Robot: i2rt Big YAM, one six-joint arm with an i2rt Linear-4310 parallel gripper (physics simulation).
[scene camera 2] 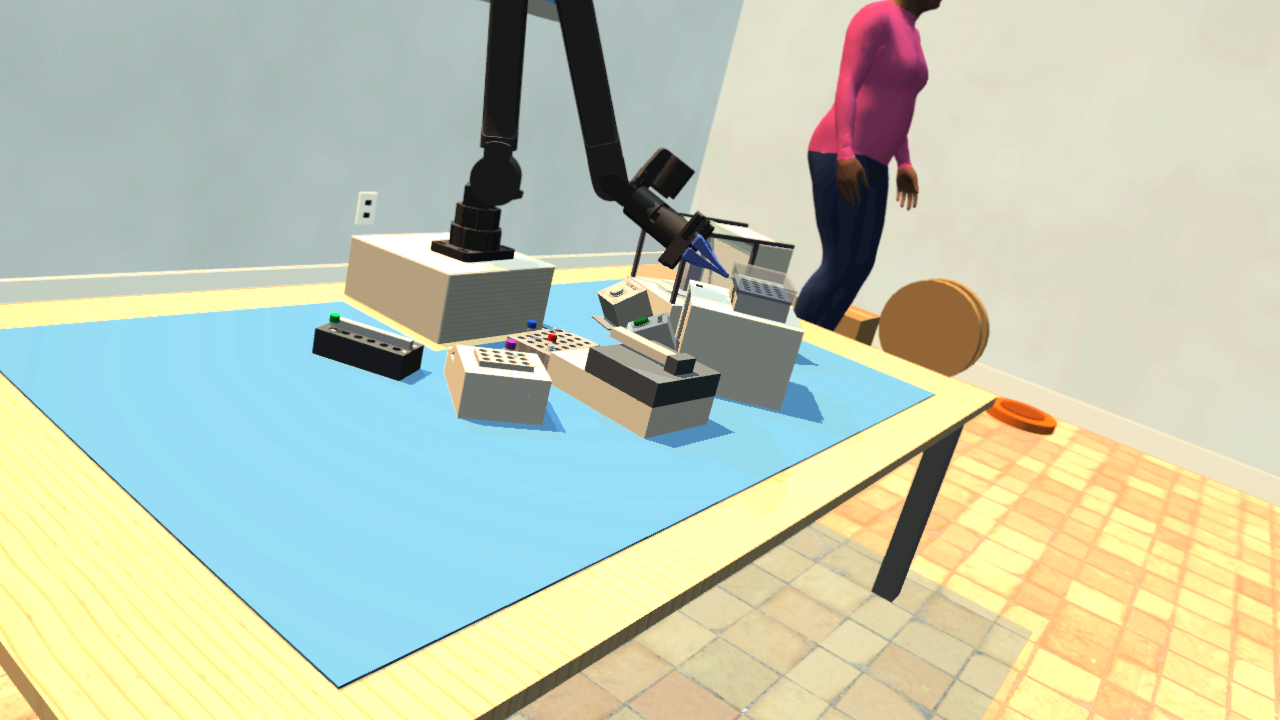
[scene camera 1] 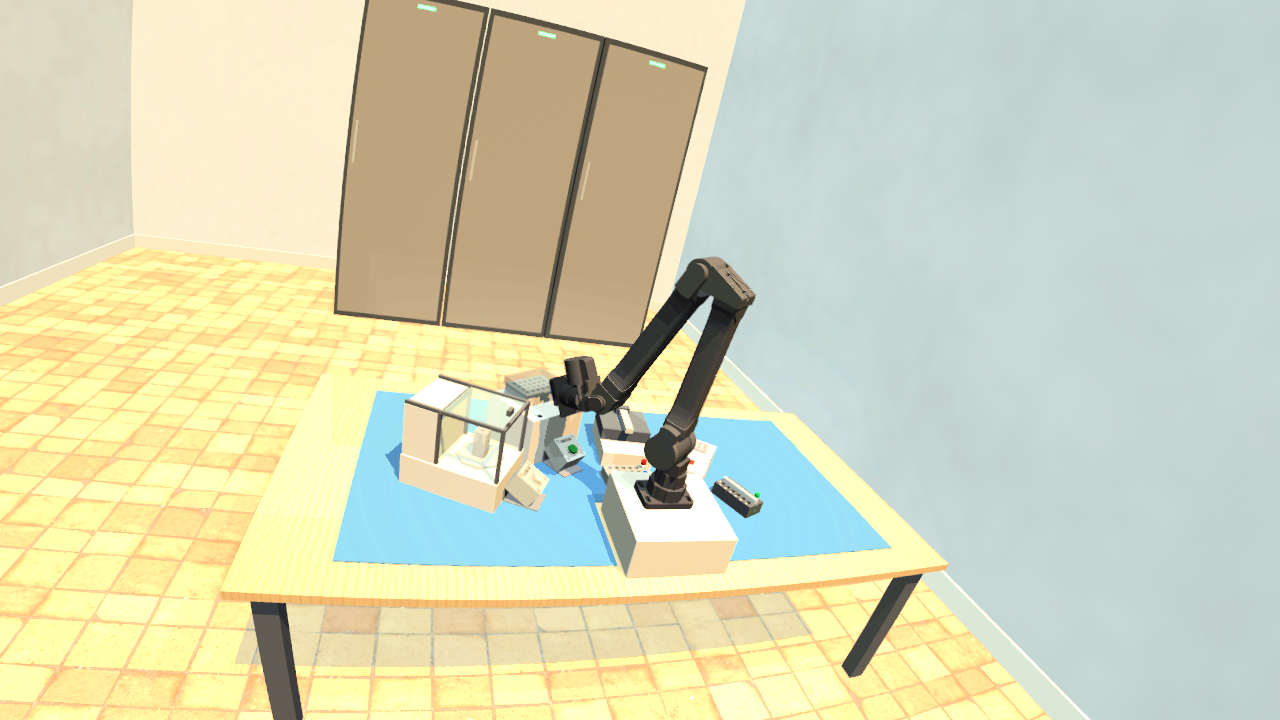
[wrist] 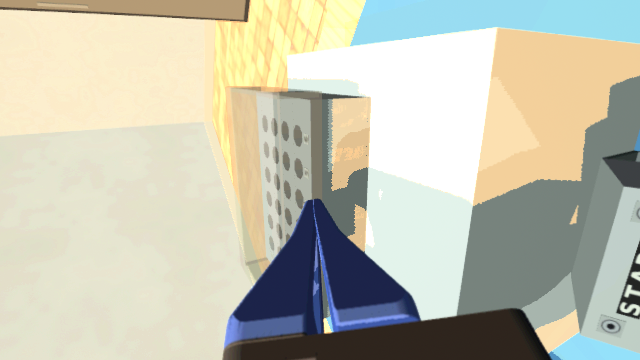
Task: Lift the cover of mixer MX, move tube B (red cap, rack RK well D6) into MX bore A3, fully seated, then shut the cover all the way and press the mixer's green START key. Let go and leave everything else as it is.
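Places are measured from the arm's base along level axes (x down, y left, z ahead), in millimetres.
Where they show: gripper, between the fingertips: (scene camera 2: 727,276) (scene camera 1: 553,390) (wrist: 314,209); arm's base, origin of its link: (scene camera 2: 472,254) (scene camera 1: 662,497).
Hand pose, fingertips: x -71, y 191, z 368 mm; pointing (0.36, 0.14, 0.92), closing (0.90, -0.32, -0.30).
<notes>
Each offset is from my fingertips to the top centre of the thing. "spot": to the spot under its first point.
The mixer @(dy +12, dx -13, dz -12 mm) (scene camera 1: 547,436) (scene camera 2: 742,358) (wrist: 425,115) is a tall pale box. Its grey bored block (scene camera 1: 529,385) (scene camera 2: 760,288) (wrist: 287,160) stands on top under a clear cover, which looks shut. My gripper (scene camera 2: 725,274) (wrist: 314,209) is shut and empty; its blue tips are close to the cover's near side, and I cannot tell if they touch it. They partly hide the block in the wrist view. The green key @(dy -49, dx +102, dz -110 mm) (scene camera 1: 572,448) (scene camera 2: 640,320) is on a tilted panel beside the mixer; its START label @(spot: dy -26, dx +98, dz -86 mm) (wrist: 630,290) shows at right. The red-capped tube @(dy -243, dx +122, dz -136 mm) (scene camera 1: 643,462) (scene camera 2: 552,337) stands in the rack @(spot: dy -160, dx +146, dz -140 mm) (scene camera 2: 581,342).
A glass enclosure with a black frame and pale base @(dy +194, dx -46, dz -175 mm) (scene camera 1: 447,479) stands beside the mixer. A black-lidded device @(dy -228, dx +75, dz +3 mm) (scene camera 1: 623,425) (scene camera 2: 653,385), a white block unit @(dy -408, dx +107, dz -96 mm) (scene camera 2: 501,394) and a small knob panel @(spot: dy +94, dx +109, dz -265 mm) (scene camera 1: 528,483) (scene camera 2: 623,304) stand nearby. A black rack @(dy -481, dx +129, dz -260 mm) (scene camera 1: 736,497) (scene camera 2: 366,351) holds a green-capped tube.
</notes>
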